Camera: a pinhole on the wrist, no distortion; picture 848 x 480 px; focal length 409.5 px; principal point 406.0 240.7 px. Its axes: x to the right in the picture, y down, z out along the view. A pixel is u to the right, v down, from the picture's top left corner.
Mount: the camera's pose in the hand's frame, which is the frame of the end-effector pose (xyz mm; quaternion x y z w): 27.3 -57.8 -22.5 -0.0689 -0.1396 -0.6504 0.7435
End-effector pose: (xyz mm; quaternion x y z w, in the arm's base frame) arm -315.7 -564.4 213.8 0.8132 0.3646 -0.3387 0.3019
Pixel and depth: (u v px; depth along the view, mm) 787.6 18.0 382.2
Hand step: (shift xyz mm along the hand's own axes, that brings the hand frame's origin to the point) -181.8 -316.9 430.6
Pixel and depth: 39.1 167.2 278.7
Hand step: -83.6 250.8 164.5
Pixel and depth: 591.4 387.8 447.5
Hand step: 156.4 -99.5 476.2
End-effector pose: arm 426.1 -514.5 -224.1 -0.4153 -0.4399 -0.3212 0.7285
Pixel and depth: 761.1 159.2 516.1
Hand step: -83.4 -350.3 593.5
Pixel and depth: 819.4 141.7 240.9
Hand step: -30.6 -228.3 274.4
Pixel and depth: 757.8 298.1 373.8
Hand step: 71.8 -248.4 432.8
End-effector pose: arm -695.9 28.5 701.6 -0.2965 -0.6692 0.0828 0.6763
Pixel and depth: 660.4 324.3 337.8
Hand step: 79.6 -150.8 366.8
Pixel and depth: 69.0 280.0 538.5
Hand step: -36.2 522.7 362.3
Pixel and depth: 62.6 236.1 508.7
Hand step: -87.4 490.2 334.3
